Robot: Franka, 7 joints.
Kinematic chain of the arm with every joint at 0, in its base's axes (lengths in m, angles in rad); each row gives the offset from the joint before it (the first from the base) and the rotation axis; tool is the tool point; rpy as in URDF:
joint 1: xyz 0 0 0.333 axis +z
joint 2: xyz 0 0 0 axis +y
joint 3: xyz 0 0 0.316 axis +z
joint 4: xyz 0.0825 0 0 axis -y
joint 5: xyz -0.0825 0 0.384 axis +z
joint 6: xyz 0 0 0 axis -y
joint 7: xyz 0.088 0 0 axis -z
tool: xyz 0 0 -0.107 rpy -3.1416 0 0
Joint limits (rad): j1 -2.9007..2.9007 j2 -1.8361..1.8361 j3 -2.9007..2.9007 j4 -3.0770..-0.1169 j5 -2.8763..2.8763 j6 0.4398..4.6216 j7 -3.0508..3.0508
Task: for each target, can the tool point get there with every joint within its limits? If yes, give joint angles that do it. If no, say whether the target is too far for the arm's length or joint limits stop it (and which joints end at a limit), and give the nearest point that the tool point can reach.
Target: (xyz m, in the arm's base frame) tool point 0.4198 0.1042 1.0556
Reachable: yes | joints -2.1909 -0.7279 0.9866 -0.8079 -2.3702 2.0119 -2.5134
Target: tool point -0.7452 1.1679 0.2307
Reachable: no: too far | nearest point -0.4602 0.7212 0.2698 | short by 0.531 m
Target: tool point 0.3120 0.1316 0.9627
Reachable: yes | joints -2.1935 -0.5125 0.4319 -0.3706 -1.4773 4.1642 -1.9824
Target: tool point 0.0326 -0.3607 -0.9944
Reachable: no: too far | nearest point 0.0287 -0.3179 -0.3596 | short by 0.636 m
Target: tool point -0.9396 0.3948 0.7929
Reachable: no: too far | nearest point -0.7209 0.3029 0.6859 | short by 0.260 m
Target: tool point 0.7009 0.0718 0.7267
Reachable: yes | joints -0.2433 0.5041 0.6626 -0.9122 -0.9896 1.9867 2.2115
